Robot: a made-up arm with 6 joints. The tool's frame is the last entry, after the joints. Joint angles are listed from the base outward. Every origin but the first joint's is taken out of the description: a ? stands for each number. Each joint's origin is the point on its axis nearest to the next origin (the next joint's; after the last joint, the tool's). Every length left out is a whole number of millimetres.
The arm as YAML. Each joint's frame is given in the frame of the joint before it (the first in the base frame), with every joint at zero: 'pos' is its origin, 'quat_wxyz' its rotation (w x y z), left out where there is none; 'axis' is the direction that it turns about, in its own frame. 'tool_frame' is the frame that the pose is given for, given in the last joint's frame.
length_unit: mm
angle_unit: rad
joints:
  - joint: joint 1
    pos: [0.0, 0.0, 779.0]
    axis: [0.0, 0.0, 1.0]
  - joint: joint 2
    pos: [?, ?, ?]
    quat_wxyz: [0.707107, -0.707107, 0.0, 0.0]
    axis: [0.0, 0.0, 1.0]
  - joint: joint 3
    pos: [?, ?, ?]
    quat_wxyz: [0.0, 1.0, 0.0, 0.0]
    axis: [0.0, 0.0, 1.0]
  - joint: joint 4
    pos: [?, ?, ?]
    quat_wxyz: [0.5, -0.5, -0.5, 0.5]
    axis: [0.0, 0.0, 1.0]
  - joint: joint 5
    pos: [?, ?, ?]
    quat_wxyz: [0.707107, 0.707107, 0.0, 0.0]
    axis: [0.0, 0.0, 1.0]
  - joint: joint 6
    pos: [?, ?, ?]
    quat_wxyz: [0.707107, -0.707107, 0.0, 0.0]
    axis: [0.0, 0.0, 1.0]
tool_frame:
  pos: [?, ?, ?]
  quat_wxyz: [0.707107, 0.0, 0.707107, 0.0]
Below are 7 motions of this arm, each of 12 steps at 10 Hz.
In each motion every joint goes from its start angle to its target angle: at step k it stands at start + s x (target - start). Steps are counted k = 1, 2, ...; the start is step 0. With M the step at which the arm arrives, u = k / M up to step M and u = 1 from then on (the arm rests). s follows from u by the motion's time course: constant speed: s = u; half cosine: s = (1 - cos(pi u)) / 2; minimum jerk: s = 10 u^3 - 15 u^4 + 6 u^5.
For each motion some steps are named. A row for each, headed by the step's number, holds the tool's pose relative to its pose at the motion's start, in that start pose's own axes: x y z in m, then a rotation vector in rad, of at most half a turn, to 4 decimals.
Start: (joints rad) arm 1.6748 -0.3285 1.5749 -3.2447 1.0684 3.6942
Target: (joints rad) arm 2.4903 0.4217 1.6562 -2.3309 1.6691 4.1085
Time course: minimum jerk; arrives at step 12
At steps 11, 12:
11: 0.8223 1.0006 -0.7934 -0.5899 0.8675 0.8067
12: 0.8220 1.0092 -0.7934 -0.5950 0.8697 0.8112

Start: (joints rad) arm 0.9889 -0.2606 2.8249 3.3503 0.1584 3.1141
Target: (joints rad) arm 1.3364 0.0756 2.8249 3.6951 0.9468 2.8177
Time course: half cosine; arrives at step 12
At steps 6, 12:
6: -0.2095 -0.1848 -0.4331 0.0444 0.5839 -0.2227
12: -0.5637 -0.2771 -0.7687 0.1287 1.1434 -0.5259

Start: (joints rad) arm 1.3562 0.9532 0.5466 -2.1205 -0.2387 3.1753
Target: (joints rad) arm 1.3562 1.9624 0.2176 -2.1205 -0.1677 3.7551
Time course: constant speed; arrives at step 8
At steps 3, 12:
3: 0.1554 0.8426 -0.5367 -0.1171 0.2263 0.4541
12: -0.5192 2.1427 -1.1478 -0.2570 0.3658 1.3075

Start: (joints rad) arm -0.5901 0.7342 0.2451 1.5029 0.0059 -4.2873
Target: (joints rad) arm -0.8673 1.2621 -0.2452 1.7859 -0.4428 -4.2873
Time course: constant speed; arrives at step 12
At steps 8, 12:
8: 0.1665 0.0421 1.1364 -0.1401 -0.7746 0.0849
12: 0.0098 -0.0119 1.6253 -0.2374 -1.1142 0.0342

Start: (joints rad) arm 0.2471 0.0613 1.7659 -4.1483 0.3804 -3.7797
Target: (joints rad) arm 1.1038 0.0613 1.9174 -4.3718 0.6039 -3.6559
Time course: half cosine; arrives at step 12
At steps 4, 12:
4: -0.0244 0.0626 -0.0013 0.2083 0.0770 0.0932
12: -0.1524 0.2086 0.1215 0.7884 0.2739 0.4661

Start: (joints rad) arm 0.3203 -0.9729 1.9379 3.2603 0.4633 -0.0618
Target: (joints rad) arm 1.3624 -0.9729 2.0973 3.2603 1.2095 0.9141
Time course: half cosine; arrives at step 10
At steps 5, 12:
5: -0.2296 1.0350 0.2417 -0.0842 -0.4035 0.2832
12: -0.8417 1.7261 0.7447 -0.0188 -0.8100 0.2602

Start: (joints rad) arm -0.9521 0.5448 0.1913 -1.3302 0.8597 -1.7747
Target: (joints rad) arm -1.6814 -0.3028 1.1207 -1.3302 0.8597 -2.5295
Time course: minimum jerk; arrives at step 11
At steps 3, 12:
3: 0.0240 0.2881 -0.2934 0.2635 0.1465 0.1106
12: -1.8347 1.8623 -1.0914 1.3848 1.8033 0.2301

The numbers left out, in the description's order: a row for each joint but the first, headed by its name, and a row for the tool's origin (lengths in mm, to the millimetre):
joint 2: 165.0 0.0 0.0
joint 3: 0.0 -1229.0 0.0
joint 4: 1040.0 181.0 0.0
joint 5: 0.0 0.0 0.0
joint 6: 0.0 -276.0 0.0
tool: 0.0 0.0 0.0

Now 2 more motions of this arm.
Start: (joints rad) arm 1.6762 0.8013 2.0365 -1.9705 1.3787 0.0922
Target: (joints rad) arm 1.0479 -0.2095 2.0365 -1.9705 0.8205 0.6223
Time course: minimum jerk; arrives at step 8
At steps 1, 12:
1: -0.0014 0.0409 -0.0057 0.0055 0.0110 0.0137
12: -1.5120 1.6886 0.4248 0.0449 0.5650 1.2638

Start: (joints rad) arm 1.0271 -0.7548 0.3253 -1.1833 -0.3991 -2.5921
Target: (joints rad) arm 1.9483 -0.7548 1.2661 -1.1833 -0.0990 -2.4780
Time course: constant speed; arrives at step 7
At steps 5, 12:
5: -0.6060 0.1121 -0.7809 0.3763 0.7352 -0.4742
12: -0.8871 0.5047 -0.9324 0.6315 1.0521 -0.5223

